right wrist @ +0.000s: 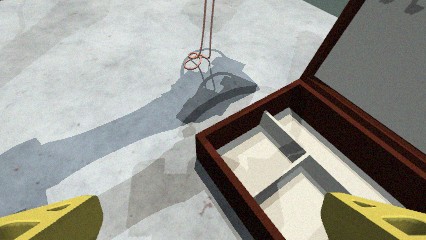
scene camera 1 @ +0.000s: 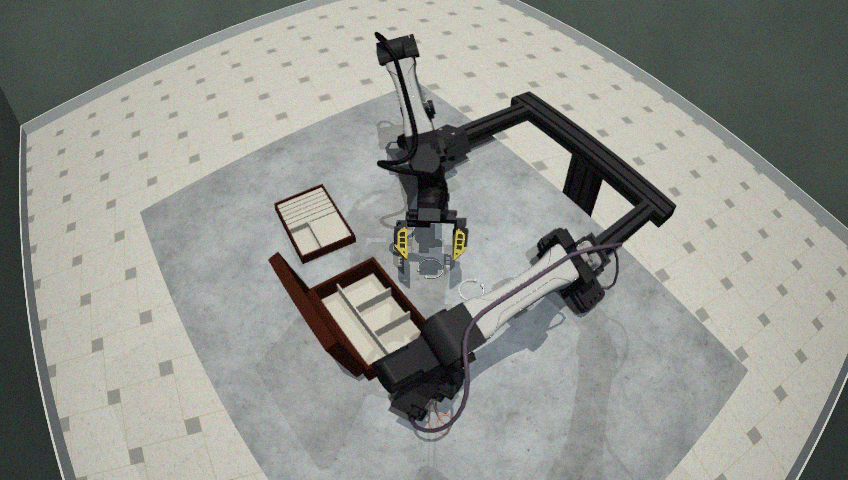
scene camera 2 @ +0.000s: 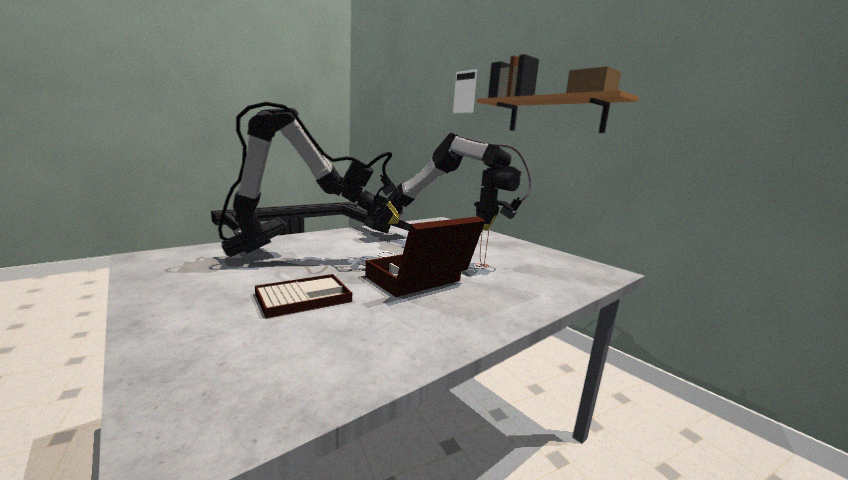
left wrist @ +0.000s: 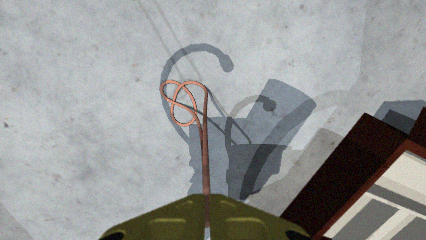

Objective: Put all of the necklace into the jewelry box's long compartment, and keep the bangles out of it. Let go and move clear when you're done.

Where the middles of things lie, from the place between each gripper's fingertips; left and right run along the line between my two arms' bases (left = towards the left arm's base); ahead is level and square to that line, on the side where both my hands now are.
Labels:
The jewelry box (scene camera 1: 397,319) lies 27 cm to the right of my left hand, 4 cm below it and 2 cm behind it.
Now: right hand (scene camera 1: 430,260) 170 mm short of the jewelry box, 60 mm above it and 30 mm to the left of it.

